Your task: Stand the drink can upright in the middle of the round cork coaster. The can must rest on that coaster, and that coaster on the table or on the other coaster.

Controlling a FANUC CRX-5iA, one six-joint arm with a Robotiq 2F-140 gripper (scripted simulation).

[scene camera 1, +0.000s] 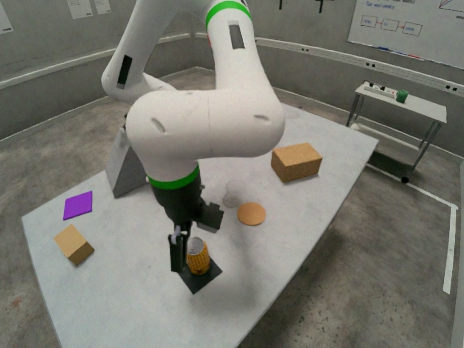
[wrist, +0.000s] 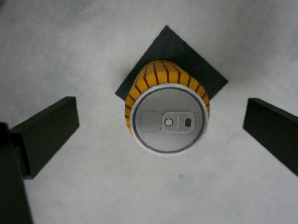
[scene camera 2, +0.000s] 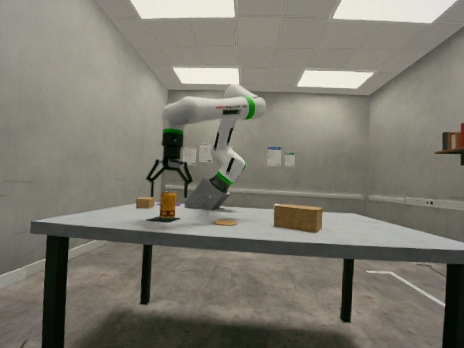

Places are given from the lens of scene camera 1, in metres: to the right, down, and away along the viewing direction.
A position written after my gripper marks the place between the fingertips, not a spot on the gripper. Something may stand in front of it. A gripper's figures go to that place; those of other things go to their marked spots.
my gripper (scene camera 1: 194, 249): -0.10, 0.20, 0.56
drink can (scene camera 1: 198, 260): -0.09, 0.22, 0.54
